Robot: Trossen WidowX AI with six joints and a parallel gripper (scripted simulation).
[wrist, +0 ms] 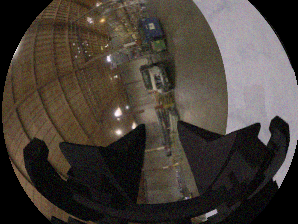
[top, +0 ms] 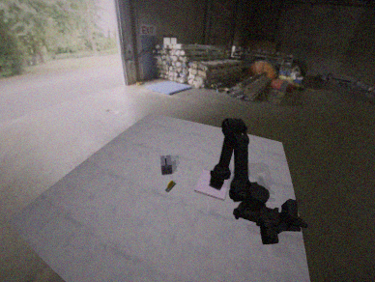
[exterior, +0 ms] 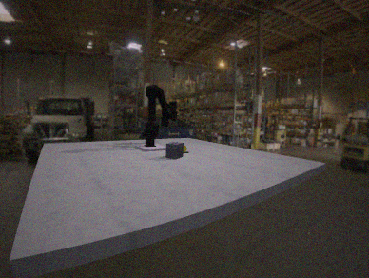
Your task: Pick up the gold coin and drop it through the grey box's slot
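The thin gold coin lies 550 mm ahead of my gripper tip, 200 mm below it and 60 mm to the right of it.
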